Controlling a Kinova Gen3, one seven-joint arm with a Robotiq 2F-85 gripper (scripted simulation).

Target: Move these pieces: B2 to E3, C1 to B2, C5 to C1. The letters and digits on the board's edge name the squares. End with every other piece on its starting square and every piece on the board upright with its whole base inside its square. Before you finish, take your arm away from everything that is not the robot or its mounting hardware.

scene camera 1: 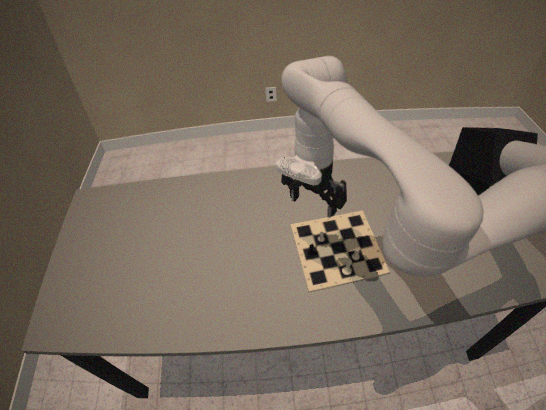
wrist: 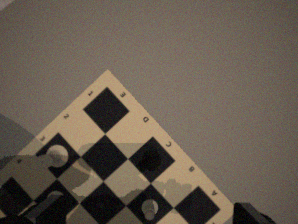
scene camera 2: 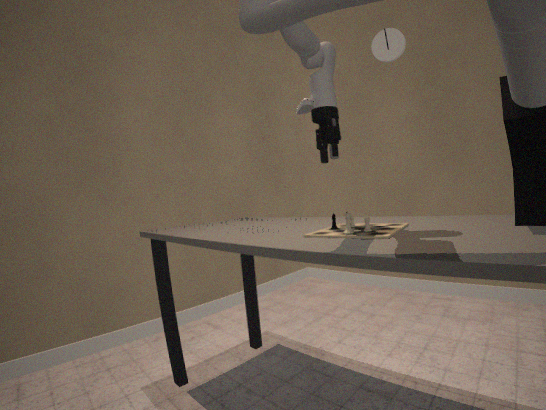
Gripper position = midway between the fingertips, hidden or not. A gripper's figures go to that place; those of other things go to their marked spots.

Scene:
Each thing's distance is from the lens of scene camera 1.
my gripper (scene camera 1: 312, 206): 79 cm
chessboard (scene camera 1: 343, 233): 98 cm

